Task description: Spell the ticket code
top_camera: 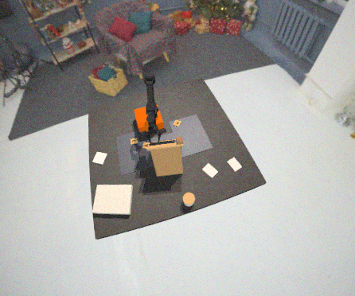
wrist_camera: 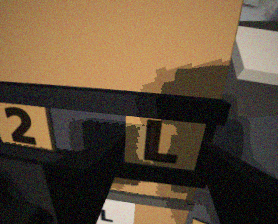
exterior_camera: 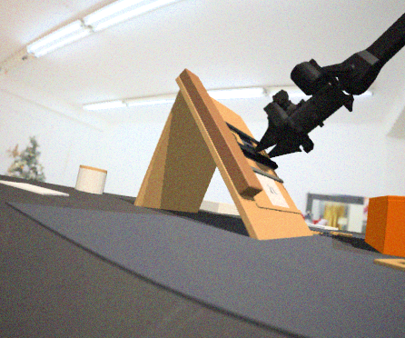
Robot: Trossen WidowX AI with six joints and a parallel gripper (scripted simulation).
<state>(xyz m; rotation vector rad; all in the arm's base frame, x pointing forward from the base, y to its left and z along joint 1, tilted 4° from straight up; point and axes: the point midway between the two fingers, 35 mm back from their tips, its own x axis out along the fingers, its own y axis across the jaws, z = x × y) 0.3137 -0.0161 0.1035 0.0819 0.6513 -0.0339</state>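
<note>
Now: the white ticket 60 mm behind my gripper tip, 60 mm to the left of it and 80 mm below it. Round my gripper tip: small cylinder (420 mm ahead, 170 mm to the left, 130 mm below).
</note>
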